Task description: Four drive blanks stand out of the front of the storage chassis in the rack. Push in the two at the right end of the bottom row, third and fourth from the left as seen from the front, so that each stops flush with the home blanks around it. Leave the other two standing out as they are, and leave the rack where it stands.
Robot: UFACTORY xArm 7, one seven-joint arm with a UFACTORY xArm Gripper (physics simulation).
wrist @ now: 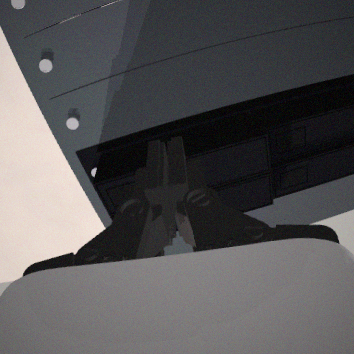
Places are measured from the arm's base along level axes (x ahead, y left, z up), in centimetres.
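Pixels of known places: gripper, fingertip midpoint: [170, 162].
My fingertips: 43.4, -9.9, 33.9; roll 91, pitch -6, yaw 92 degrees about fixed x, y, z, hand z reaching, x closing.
Ahead of a thing's pixels: the offset from my fingertips to its top centre, as dx, dy, dz. "pt": to the spot under its first point.
The storage chassis {pt +4.9, +10.0, +0.9} [310, 100] shows as a very dark, slanted band across the middle and right of the wrist view. Drive blanks {+7.8, +0.1, +3.6} [232, 159] with faint rectangular outlines show in it, in two rows. It is too dark to tell which blanks stand out and which are flush. My gripper [170, 162] is shut and empty. Its fingertips overlap the dark chassis front near its upper edge in the view, towards the left end. Whether they touch a blank cannot be told. The fingers and knuckles hide part of the left-hand blanks.
Grey-blue rack panels [225, 55] lie above the chassis in the view, with pale round screw heads [45, 65] [72, 123] along their left edge. Another grey panel strip [312, 200] shows below the chassis at the right. A pale background lies beyond the rack's left edge.
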